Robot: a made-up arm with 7 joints.
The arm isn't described. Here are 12 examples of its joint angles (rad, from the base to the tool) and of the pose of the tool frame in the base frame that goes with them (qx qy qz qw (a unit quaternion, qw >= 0); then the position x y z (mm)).
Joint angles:
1: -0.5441 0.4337 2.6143 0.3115 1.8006 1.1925 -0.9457
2: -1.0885 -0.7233 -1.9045 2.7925 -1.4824 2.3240 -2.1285
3: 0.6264 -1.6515 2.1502 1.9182 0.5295 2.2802 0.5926
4: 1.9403 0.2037 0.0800 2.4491 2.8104 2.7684 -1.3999
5: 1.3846 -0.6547 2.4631 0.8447 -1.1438 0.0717 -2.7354
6: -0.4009 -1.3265 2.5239 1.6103 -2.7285 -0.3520 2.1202
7: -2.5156 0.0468 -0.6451 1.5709 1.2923 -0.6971 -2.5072
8: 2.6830 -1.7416 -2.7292 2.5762 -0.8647 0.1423 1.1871
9: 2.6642 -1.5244 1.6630 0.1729 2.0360 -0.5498 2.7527
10: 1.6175 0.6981 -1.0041 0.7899 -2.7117 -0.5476 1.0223
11: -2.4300 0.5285 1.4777 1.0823 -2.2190 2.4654 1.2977
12: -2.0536 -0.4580 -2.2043 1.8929 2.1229 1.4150 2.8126
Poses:
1: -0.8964 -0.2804 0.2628 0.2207 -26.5 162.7 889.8
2: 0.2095 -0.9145 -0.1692 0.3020 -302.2 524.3 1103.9
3: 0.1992 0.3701 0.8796 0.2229 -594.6 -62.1 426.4
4: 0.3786 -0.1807 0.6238 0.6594 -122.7 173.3 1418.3
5: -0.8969 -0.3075 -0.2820 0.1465 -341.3 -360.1 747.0
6: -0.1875 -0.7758 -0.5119 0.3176 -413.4 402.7 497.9
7: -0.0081 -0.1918 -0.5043 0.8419 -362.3 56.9 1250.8
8: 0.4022 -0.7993 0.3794 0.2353 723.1 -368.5 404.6
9: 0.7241 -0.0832 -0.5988 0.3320 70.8 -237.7 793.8
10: -0.5887 -0.7218 -0.3582 0.0643 89.3 289.4 771.8
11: -0.2454 -0.1343 -0.0101 0.9600 -118.1 -581.3 1021.6
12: 0.1672 0.2249 -0.2886 0.9155 -42.7 480.2 1222.2
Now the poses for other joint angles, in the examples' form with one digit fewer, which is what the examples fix.
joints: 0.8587 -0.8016 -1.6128 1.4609 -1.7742 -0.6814 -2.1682
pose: -0.038 0.782 0.427 0.452 4 -426 1044
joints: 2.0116 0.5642 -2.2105 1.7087 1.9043 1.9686 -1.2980
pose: -0.609 -0.092 -0.548 0.567 113 337 1288
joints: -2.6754 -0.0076 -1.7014 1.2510 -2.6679 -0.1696 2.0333
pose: -0.431 -0.331 -0.570 0.616 -157 263 1047
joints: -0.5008 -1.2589 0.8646 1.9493 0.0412 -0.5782 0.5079
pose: 0.140 0.014 -0.719 0.680 -513 452 1088
